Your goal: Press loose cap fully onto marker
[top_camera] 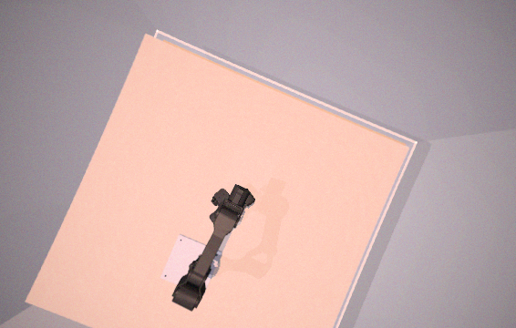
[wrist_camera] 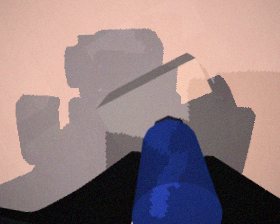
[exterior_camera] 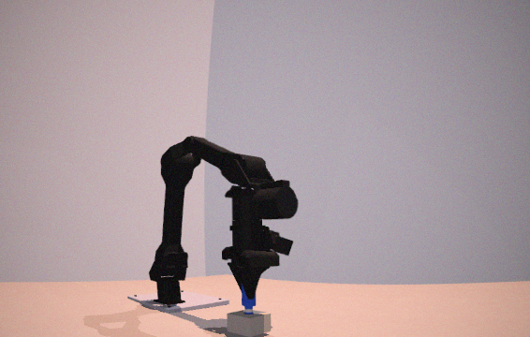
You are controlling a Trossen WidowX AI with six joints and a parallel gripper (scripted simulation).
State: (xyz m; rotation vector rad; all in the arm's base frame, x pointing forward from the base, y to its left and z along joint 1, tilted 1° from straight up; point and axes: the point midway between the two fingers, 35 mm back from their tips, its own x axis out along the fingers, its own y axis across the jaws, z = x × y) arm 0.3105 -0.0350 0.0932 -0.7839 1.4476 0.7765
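The blue cap lies 10 mm above my gripper tip. From my gripper tip the other things lie so: holder block 50 mm below.
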